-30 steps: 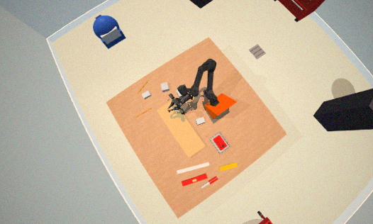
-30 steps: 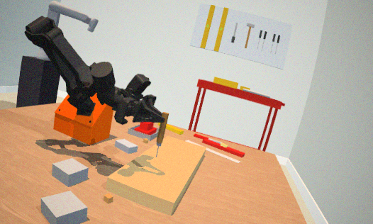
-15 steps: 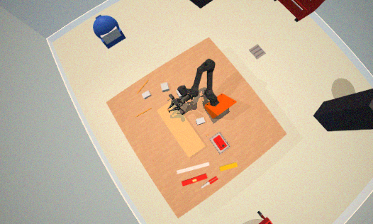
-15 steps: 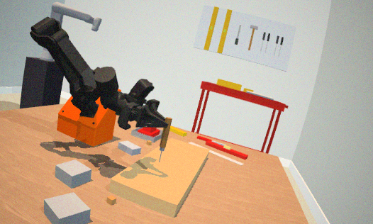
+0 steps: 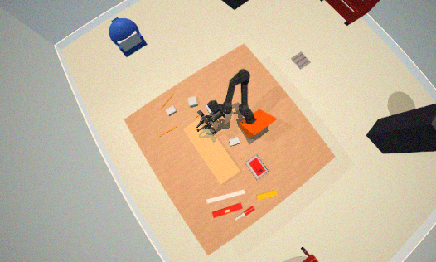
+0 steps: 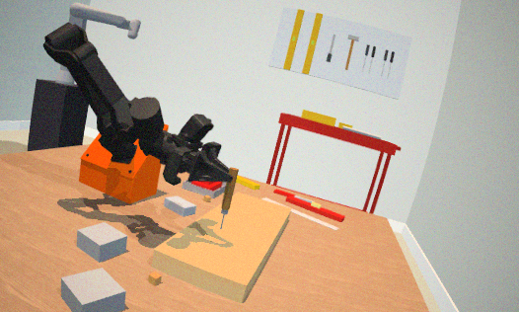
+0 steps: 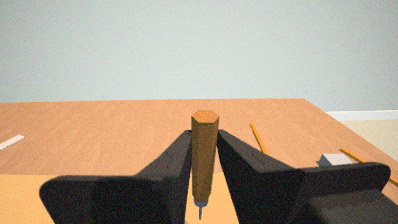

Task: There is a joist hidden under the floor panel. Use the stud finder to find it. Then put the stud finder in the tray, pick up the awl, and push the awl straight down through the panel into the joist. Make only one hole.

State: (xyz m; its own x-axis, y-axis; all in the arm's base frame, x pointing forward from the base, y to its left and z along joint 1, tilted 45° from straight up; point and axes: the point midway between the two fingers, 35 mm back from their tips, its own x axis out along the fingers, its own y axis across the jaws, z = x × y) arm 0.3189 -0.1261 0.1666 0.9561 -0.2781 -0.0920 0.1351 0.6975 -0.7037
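My gripper tip is 6 cm above the awl. From my gripper tip the other things lie so: white strip: 18 cm ahead, 50 cm to the left, 19 cm below; then grey tray: 15 cm behind, 50 cm to the left, 17 cm below; then stud finder: 15 cm behind, 52 cm to the left, 14 cm below.
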